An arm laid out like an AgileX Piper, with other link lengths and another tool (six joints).
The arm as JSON. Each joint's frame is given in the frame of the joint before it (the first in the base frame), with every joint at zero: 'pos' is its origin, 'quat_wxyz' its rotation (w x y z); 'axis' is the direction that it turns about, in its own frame. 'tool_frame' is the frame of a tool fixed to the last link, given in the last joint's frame.
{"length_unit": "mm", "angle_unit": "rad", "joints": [
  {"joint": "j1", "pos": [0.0, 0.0, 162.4], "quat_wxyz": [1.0, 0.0, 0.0, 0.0], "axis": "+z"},
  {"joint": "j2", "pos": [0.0, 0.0, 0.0], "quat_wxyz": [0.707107, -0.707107, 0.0, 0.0], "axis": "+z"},
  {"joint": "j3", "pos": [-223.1, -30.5, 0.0], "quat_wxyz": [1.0, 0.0, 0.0, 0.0], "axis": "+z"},
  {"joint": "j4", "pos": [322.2, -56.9, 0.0], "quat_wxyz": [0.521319, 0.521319, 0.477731, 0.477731], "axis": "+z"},
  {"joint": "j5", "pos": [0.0, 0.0, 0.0], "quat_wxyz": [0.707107, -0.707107, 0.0, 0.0], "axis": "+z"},
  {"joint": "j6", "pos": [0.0, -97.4, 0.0], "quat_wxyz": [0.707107, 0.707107, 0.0, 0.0], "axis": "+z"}
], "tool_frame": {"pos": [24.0, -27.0, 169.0], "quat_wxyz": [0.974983, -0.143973, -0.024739, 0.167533]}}
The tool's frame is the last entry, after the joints.
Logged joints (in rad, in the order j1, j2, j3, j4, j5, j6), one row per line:
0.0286, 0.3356, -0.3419, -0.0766, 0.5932, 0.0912
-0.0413, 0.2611, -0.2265, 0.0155, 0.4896, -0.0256
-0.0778, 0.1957, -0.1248, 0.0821, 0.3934, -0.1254
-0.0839, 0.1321, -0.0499, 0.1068, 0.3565, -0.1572
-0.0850, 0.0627, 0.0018, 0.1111, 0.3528, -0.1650
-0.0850, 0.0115, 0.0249, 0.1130, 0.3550, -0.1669
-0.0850, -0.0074, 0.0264, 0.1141, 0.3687, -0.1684
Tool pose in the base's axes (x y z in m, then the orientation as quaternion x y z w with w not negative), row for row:
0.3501, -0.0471, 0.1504, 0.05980, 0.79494, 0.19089, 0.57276
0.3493, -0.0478, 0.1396, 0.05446, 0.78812, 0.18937, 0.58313
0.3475, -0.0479, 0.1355, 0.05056, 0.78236, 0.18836, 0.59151
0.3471, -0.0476, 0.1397, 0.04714, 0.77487, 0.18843, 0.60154
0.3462, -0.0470, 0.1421, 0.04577, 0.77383, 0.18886, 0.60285
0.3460, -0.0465, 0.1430, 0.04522, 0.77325, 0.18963, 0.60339
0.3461, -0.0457, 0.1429, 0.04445, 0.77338, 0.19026, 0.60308
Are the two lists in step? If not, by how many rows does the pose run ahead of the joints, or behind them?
The pose runs 2 rows ahead of the joints: the pose in row i belongs to the joints in row i + 2.
